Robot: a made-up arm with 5 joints.
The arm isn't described. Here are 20 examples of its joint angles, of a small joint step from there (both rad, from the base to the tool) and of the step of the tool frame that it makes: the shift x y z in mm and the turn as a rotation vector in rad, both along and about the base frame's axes.
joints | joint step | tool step
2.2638 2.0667 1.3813 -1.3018 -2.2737 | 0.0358 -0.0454 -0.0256 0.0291 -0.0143 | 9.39 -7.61 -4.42 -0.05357 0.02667 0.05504
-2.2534 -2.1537 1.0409 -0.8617 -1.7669 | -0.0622 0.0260 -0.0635 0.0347 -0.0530 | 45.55 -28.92 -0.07 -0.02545 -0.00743 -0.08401
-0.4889 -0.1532 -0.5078 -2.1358 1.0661 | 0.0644 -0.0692 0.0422 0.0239 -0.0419 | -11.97 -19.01 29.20 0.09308 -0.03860 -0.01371
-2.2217 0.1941 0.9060 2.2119 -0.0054 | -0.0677 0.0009 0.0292 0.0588 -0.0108 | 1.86 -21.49 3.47 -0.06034 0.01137 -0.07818
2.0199 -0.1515 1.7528 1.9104 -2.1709 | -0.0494 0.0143 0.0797 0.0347 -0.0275 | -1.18 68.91 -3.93 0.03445 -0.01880 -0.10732
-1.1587 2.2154 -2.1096 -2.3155 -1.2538 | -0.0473 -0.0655 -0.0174 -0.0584 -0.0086 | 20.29 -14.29 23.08 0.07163 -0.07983 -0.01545
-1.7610 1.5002 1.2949 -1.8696 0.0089 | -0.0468 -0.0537 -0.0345 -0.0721 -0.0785 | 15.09 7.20 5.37 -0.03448 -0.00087 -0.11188
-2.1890 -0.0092 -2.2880 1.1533 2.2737 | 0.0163 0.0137 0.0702 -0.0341 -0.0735 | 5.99 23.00 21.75 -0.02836 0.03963 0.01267
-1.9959 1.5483 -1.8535 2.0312 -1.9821 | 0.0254 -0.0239 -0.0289 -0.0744 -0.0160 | -46.94 12.03 12.03 0.01681 -0.06407 0.09607
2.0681 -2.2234 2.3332 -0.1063 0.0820 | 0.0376 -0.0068 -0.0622 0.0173 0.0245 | 16.47 3.92 -4.88 0.05762 0.00636 0.00090
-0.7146 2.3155 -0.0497 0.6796 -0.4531 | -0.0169 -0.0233 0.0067 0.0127 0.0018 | 5.74 1.69 -4.14 0.02353 -0.02782 -0.01106
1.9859 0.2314 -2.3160 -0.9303 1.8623 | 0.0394 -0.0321 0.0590 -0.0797 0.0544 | 59.76 6.14 -39.27 -0.00719 0.11528 0.03414
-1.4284 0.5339 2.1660 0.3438 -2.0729 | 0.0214 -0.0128 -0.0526 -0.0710 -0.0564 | 43.24 45.45 -12.33 0.07572 -0.08580 0.06606
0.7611 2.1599 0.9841 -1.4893 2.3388 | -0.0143 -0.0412 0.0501 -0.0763 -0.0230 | 27.98 35.71 8.00 0.06714 -0.06950 -0.02983
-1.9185 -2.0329 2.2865 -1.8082 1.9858 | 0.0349 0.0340 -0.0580 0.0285 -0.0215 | -7.45 14.92 20.81 -0.00579 0.06091 0.00177
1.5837 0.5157 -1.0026 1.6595 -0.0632 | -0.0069 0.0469 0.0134 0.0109 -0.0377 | -9.67 -10.63 -2.02 -0.01823 -0.03817 0.01011
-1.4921 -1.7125 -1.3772 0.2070 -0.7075 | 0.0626 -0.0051 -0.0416 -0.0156 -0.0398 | -14.43 20.19 -12.47 -0.05138 0.03057 0.04690
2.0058 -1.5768 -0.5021 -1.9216 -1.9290 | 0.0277 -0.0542 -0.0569 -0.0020 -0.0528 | -11.91 -2.82 -29.91 -0.02066 0.05851 0.01075
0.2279 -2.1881 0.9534 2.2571 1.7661 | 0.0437 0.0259 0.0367 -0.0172 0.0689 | -11.87 -53.84 20.14 -0.01286 0.05086 0.12677
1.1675 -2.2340 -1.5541 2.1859 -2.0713 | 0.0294 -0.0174 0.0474 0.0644 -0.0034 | 12.72 -37.96 6.29 0.01302 0.01849 0.10751
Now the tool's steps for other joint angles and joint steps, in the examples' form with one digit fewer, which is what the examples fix.
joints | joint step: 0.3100 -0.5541 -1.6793 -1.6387 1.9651 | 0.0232 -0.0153 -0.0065 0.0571 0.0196
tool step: 23.9 -26.9 6.6 -0.0030 0.0349 0.0755
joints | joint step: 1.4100 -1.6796 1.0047 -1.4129 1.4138 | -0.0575 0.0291 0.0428 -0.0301 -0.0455
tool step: -19.8 30.2 -19.8 -0.0906 -0.0225 -0.0202
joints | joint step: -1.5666 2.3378 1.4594 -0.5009 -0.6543 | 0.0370 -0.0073 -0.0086 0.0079 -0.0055
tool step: -16.2 5.2 0.5 0.0097 -0.0128 0.0381
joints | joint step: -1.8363 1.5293 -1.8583 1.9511 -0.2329 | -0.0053 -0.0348 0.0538 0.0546 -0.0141
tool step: 6.0 2.7 -3.2 -0.0432 -0.0152 -0.0618
